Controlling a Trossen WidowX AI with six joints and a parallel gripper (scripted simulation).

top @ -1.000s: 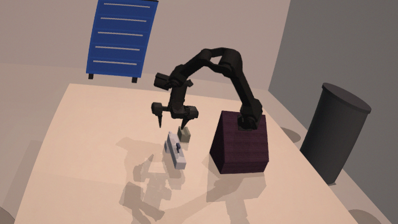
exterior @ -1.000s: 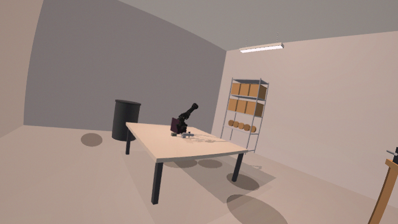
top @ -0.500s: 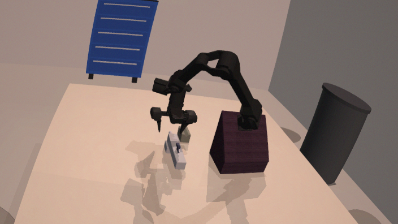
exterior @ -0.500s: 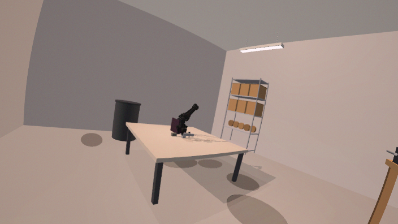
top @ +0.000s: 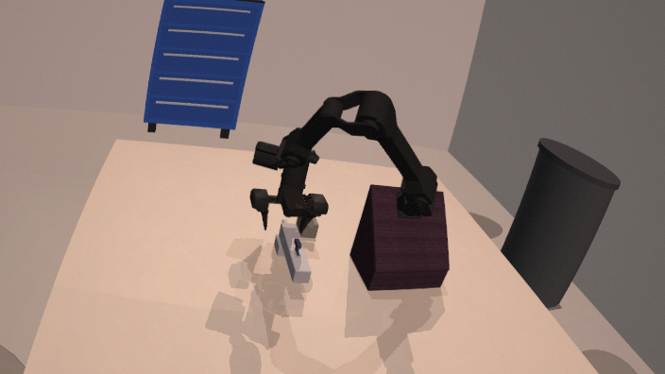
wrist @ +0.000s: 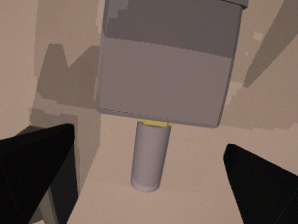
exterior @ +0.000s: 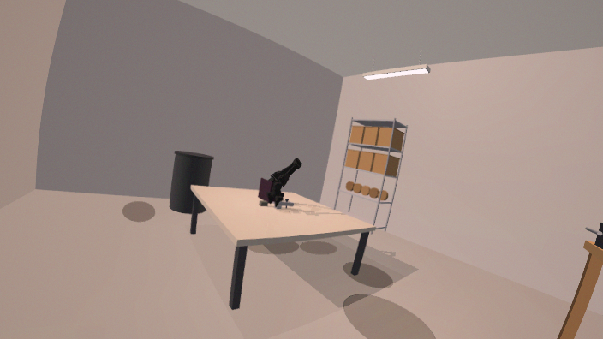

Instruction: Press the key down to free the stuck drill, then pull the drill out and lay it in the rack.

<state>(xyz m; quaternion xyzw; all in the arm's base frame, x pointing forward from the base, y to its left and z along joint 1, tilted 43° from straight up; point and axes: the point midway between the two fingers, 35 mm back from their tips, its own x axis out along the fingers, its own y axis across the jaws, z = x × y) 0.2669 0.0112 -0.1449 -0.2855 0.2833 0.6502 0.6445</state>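
Right now my gripper tip is 60 mm to the right of the yellow drill and 20 mm below it. Also, from my gripper tip: dark key (140 mm to the left, 30 mm above); grey-blue block (110 mm to the left, 10 mm above); olive-grey rack (80 mm behind, 50 mm to the right, 10 mm below).
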